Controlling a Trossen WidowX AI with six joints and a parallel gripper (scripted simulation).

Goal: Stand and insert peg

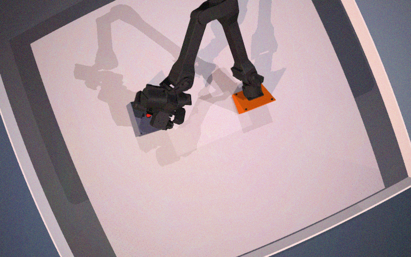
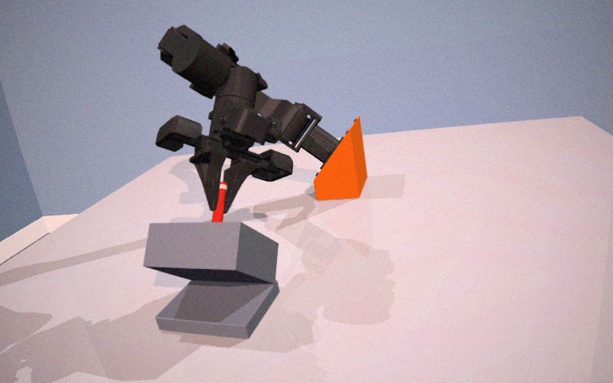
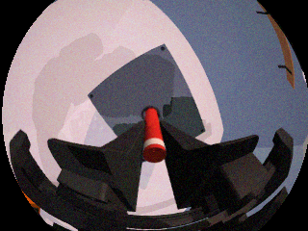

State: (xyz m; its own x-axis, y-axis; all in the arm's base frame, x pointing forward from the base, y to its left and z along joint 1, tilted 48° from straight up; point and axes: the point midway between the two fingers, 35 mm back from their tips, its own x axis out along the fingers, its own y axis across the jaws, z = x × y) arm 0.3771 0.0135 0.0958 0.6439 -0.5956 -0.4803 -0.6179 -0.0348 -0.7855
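Now: the panel 40 mm below my gripper tip and 30 mm ahead of it. The rest, counted from my gripper tip: grey foot 110 mm below, 50 mm ahead; then red peg 10 mm behind, 10 mm above.
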